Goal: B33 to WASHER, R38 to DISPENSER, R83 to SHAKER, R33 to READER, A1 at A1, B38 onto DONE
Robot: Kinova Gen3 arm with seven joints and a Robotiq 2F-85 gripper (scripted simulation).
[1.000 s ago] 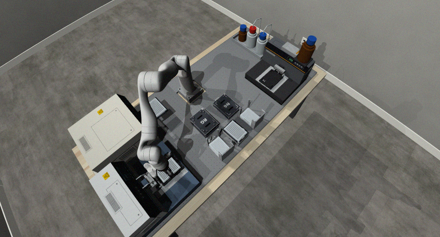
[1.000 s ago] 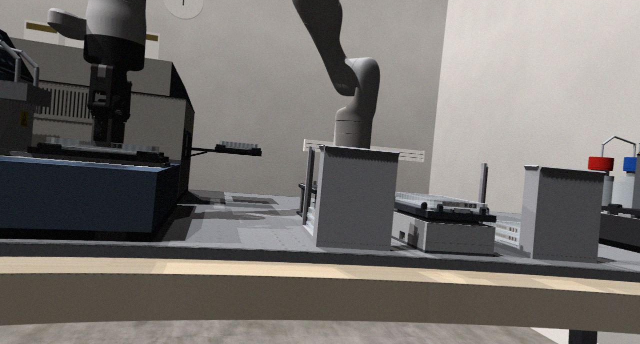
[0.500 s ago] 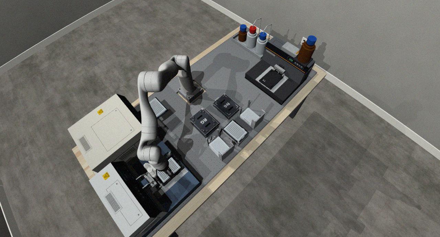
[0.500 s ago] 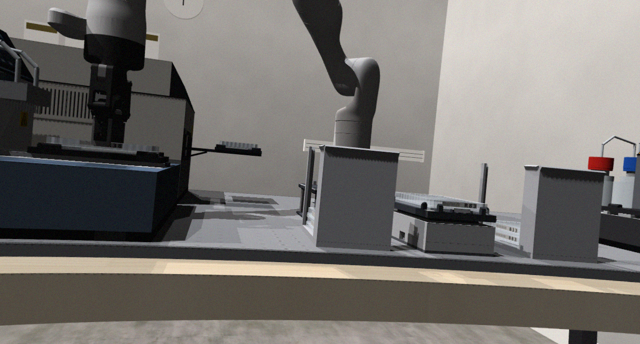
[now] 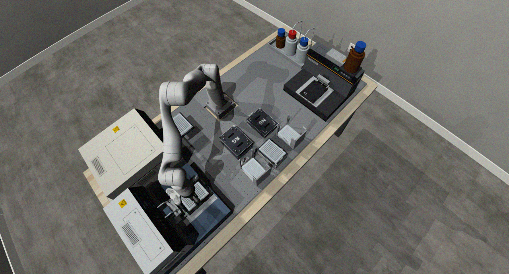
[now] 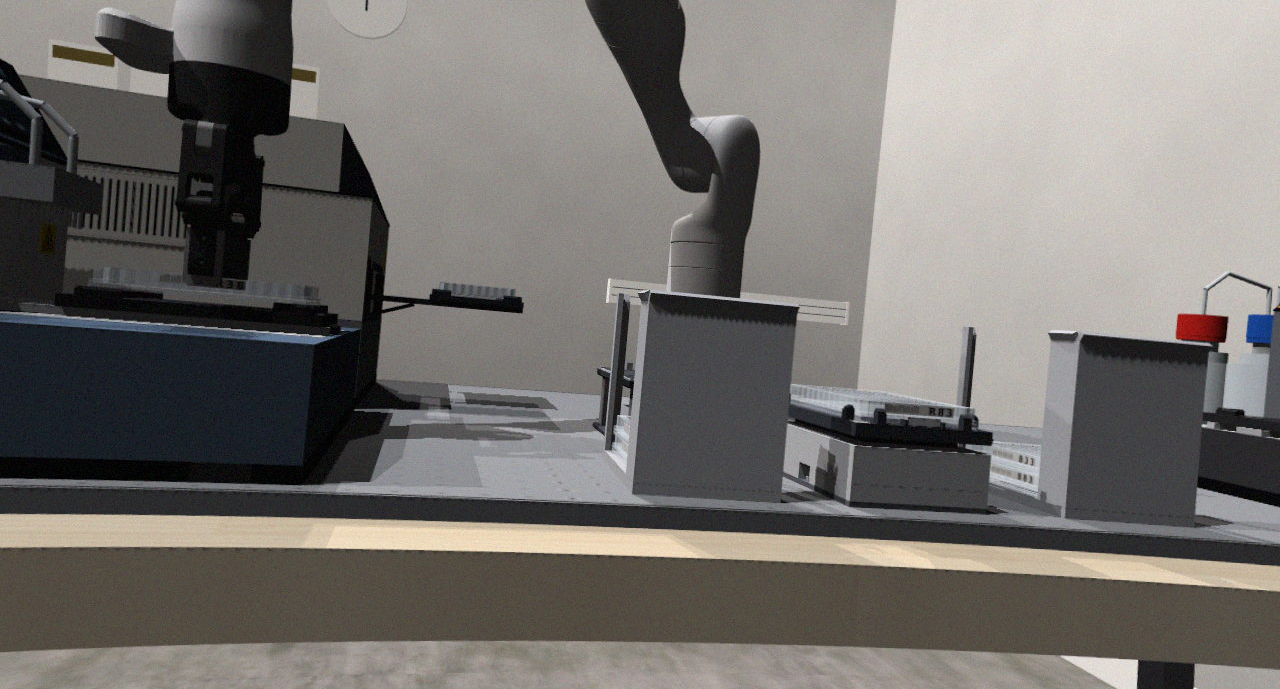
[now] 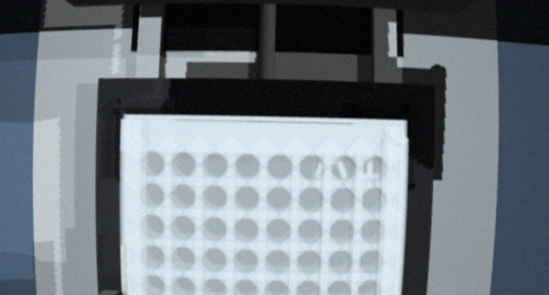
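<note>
Now: hand 100 mm to the left of the washer manifold and 50 mm below it. Round my hand: RG nest: 90 mm behind, 370 mm to the left, 60 mm below; then plate R38: 10 mm below; then plate B38: 110 mm ahead, 330 mm to the left, 90 mm below.
</note>
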